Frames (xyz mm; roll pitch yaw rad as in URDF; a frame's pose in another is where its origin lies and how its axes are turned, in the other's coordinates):
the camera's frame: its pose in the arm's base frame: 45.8 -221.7 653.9 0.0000 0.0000 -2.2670
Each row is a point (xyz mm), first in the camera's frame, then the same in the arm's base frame.
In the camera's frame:
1: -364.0 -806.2 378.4
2: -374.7 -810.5 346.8
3: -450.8 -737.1 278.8
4: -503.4 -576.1 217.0
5: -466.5 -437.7 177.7
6: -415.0 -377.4 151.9
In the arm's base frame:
1: -339.3 574.6 1032.3
2: -335.8 585.6 1000.7
3: -230.7 596.9 932.7
4: -73.4 534.0 870.9
5: 9.1 416.9 831.6
6: 22.4 338.8 805.8

